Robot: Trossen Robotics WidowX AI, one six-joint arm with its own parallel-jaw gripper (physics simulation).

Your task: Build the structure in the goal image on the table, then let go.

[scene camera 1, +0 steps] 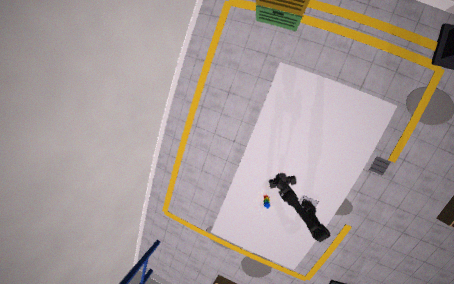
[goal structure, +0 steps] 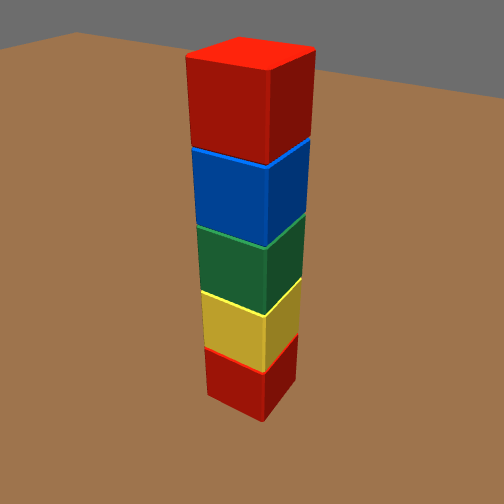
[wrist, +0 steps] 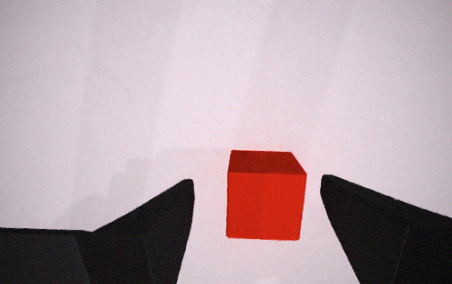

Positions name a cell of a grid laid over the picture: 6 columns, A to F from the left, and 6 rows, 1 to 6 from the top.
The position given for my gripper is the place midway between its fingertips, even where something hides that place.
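Gripper (wrist: D4). Red cube (wrist: D5).
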